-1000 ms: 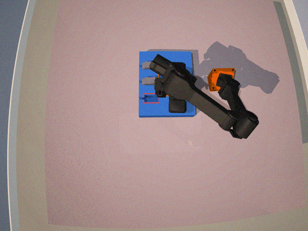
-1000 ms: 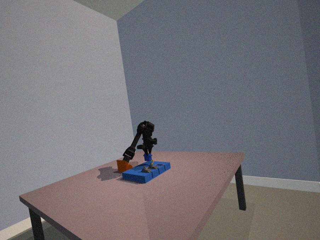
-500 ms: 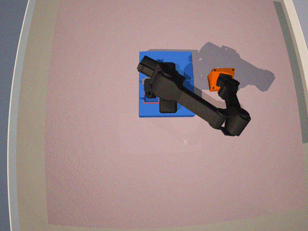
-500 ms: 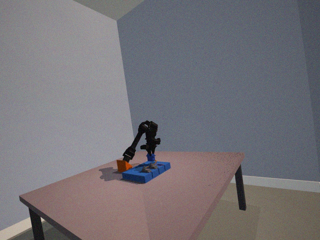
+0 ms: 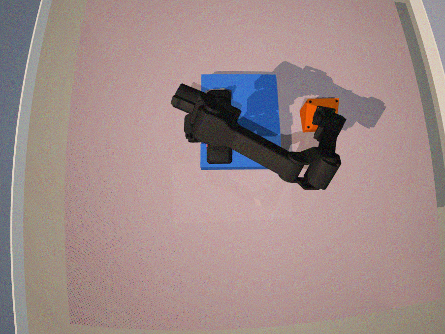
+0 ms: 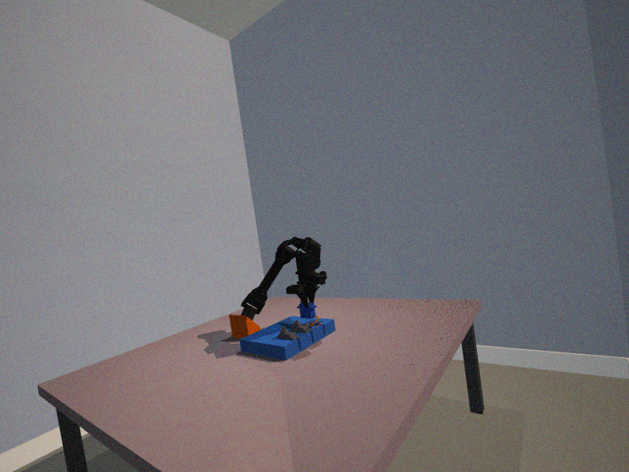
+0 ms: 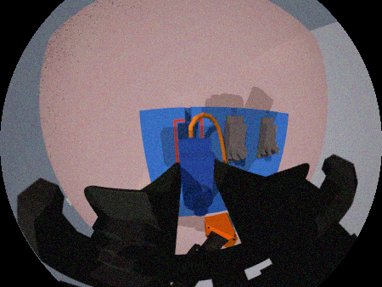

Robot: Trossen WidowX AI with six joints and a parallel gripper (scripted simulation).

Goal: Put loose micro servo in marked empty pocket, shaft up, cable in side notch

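My gripper tip is now 10 cm past the deck, 10 cm above it and 8 cm to the left of it.
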